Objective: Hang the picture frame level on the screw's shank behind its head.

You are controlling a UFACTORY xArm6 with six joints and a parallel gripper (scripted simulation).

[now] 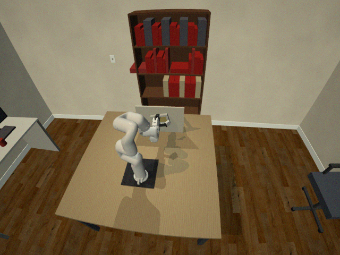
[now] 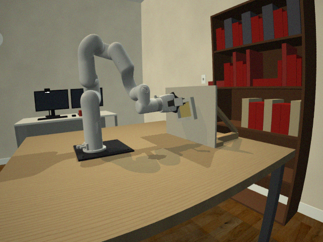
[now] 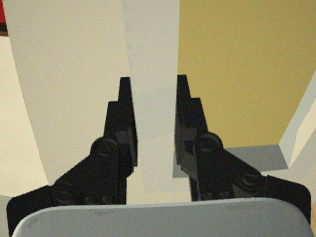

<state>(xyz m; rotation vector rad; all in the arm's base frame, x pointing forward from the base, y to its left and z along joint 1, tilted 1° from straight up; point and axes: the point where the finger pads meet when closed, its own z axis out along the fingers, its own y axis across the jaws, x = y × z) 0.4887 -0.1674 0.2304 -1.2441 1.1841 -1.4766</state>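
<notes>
Right now the picture frame is 2 cm ahead of my hand, 2 cm to the right of it and 5 cm below it. The rest, counted from my hand: grey wall board: 4 cm ahead, 2 cm to the right, 7 cm below.
</notes>
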